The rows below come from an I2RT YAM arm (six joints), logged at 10 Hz.
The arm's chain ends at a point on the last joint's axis. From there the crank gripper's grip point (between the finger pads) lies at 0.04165 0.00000 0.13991 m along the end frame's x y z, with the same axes.
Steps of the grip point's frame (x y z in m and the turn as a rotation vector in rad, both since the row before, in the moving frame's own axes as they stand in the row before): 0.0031, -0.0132, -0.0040, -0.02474, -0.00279, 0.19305; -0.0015, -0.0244, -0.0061, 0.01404, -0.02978, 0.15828; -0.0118, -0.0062, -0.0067, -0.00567, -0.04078, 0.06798; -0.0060, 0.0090, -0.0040, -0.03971, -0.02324, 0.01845; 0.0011, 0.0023, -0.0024, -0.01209, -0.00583, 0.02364; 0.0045, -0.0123, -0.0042, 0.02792, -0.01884, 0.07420
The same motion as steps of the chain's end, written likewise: 0.0046, -0.0246, -0.0040, -0.02474, -0.00279, 0.19305; 0.0030, -0.0287, -0.0073, 0.01404, -0.02978, 0.15828; -0.0059, -0.0096, -0.0083, -0.00567, -0.04078, 0.06798; -0.0027, 0.0027, -0.0048, -0.03971, -0.02324, 0.01845; 0.0019, -0.0004, -0.0026, -0.01209, -0.00583, 0.02364; 0.0071, -0.0114, -0.0049, 0.02792, -0.01884, 0.07420
